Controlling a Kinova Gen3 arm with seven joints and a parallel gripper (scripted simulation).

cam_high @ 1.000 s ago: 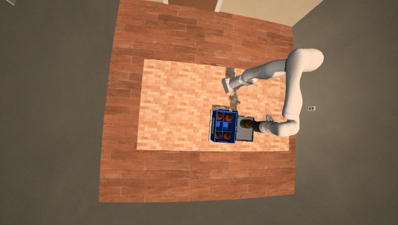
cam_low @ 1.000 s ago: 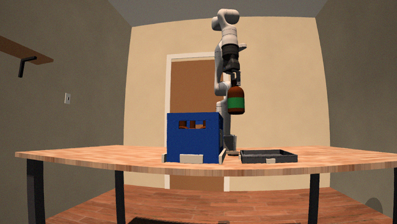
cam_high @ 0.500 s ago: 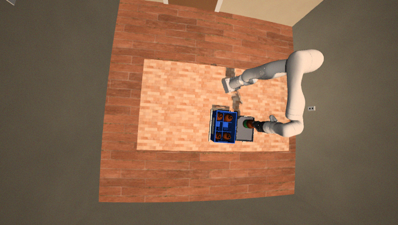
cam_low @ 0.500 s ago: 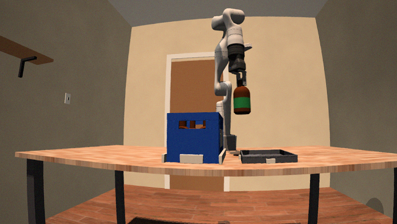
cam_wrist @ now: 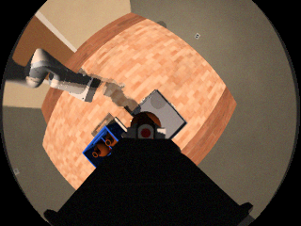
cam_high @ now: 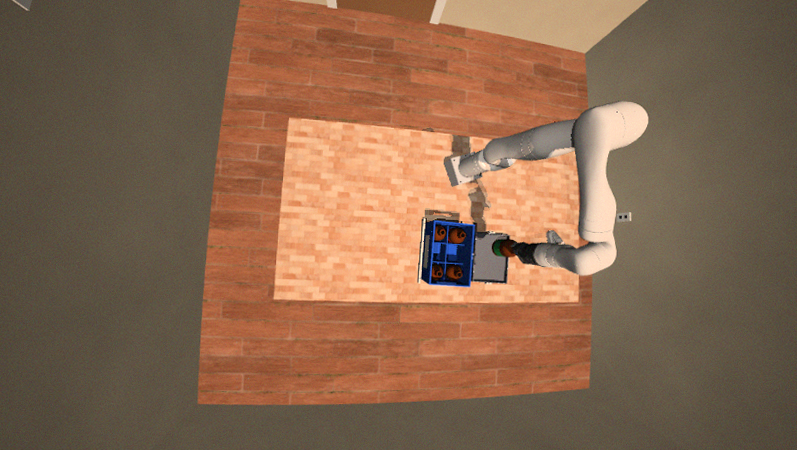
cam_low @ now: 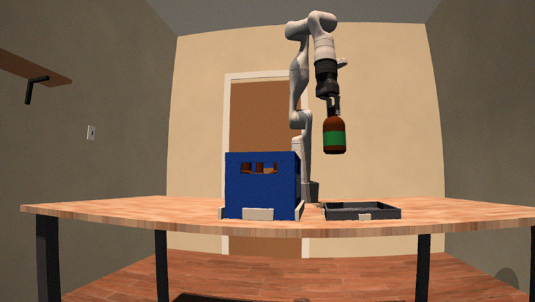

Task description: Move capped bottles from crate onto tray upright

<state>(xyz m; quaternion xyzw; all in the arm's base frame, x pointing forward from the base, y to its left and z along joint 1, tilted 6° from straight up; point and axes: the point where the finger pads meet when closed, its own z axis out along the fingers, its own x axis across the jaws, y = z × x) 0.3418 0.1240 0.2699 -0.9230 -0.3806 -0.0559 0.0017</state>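
Right now the glass bottle is 6 cm below my hand. From my hand the other things lie so: blue crate: 24 cm below, 21 cm to the right, 5 cm ahead; grey tray: 31 cm below, 6 cm to the left, 5 cm ahead.
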